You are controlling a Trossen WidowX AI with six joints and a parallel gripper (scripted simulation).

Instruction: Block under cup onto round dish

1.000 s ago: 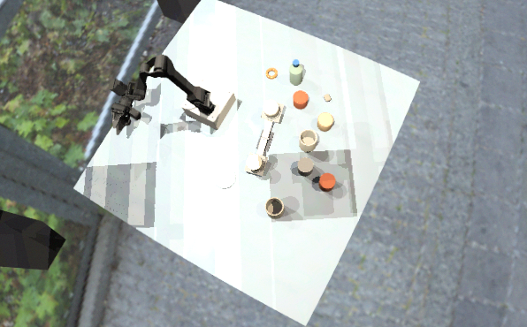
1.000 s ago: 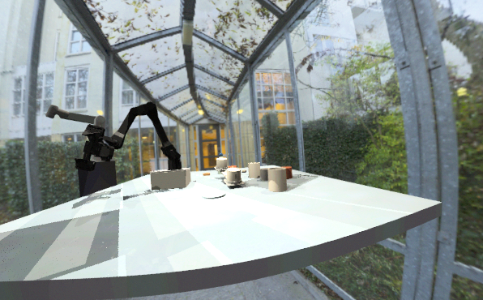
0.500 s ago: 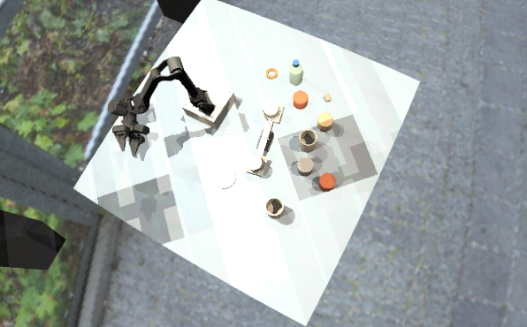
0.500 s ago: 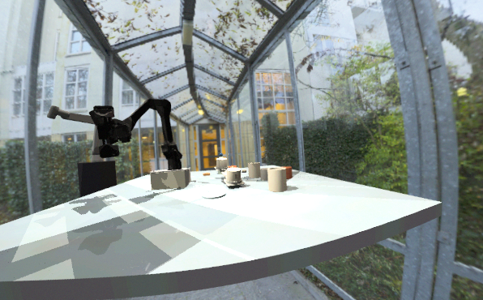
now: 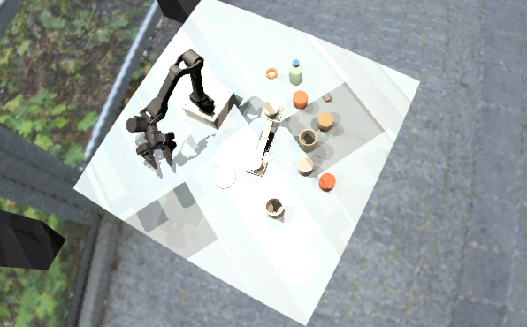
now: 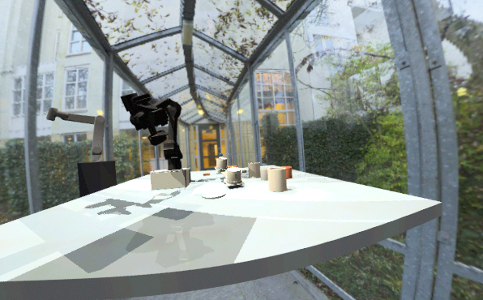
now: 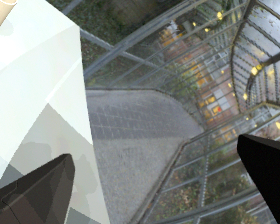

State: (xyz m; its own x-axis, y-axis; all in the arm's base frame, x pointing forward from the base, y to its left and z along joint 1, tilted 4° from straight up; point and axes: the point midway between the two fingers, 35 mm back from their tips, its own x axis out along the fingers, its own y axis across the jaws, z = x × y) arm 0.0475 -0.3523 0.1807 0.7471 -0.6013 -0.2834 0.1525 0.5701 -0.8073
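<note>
The grey block is 25 cm ahead of my gripper tip, 24 cm to the left of it and 25 cm below it. Round my gripper tip: bottle (20 cm ahead, 73 cm to the left, 18 cm below); then round dish (15 cm ahead, 12 cm to the left, 29 cm below); then tan cylinder (43 cm ahead, 59 cm to the left, 26 cm below).
</note>
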